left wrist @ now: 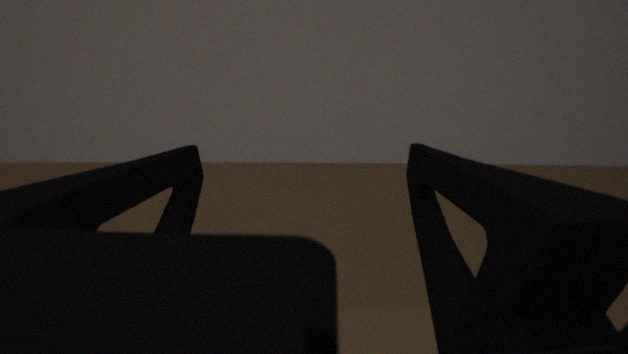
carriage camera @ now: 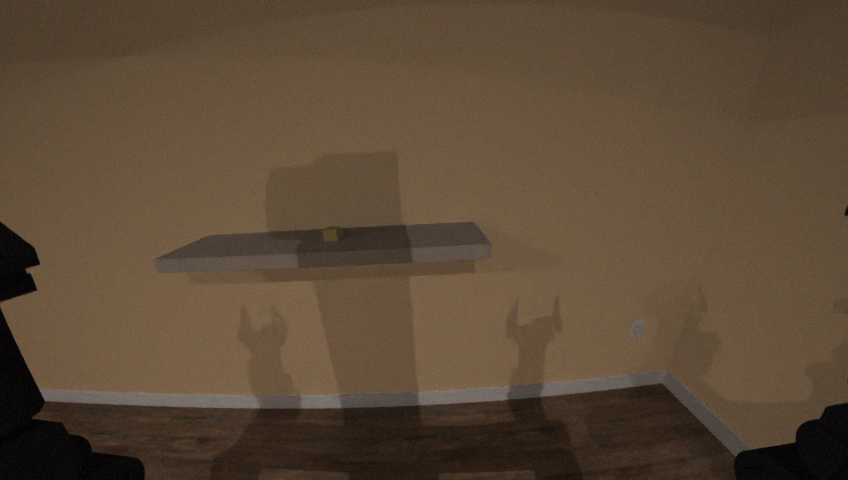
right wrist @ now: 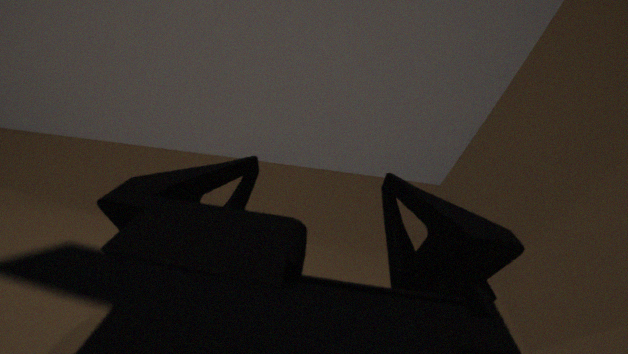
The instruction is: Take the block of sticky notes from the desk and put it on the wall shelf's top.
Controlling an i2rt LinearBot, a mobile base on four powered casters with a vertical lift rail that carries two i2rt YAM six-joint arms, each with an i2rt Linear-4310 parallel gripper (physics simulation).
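Places are measured from the left arm's base along level axes (x ahead, y left, z up), in millimetres.
Where they show: left gripper, fingertip midpoint: (left wrist: 302, 159); right gripper, fingertip midpoint: (right wrist: 320, 171).
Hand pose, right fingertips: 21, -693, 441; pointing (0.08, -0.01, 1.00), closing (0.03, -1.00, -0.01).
Observation:
After its pixels a point has its place, as x, y, z.
A small yellow block of sticky notes (carriage camera: 332, 233) {735, -18, 155} sits on top of the grey wall shelf (carriage camera: 449, 236) {737, -415, 128}, a little left of the shelf's middle, in the carriage view. The desk does not show. My left gripper (left wrist: 302, 159) {25, -5, 433} is open and empty, with wall and ceiling beyond its fingers in the left wrist view. My right gripper (right wrist: 320, 171) {21, -693, 441} is open and empty, raised toward the wall and ceiling in the right wrist view. In the carriage view, parts of both dark arms show at the left and right edges, apart from the shelf and the block.
The shelf is fixed to the tan wall (carriage camera: 565, 178) {925, -885, 287}. A wall outlet (carriage camera: 636, 328) {938, -1372, -463} is low on the right. A white baseboard (carriage camera: 464, 396) {897, -500, -822} runs along the wooden floor (carriage camera: 464, 437) {711, -479, -872} to a room corner at the right. Shadows of the robot fall on the wall and shelf.

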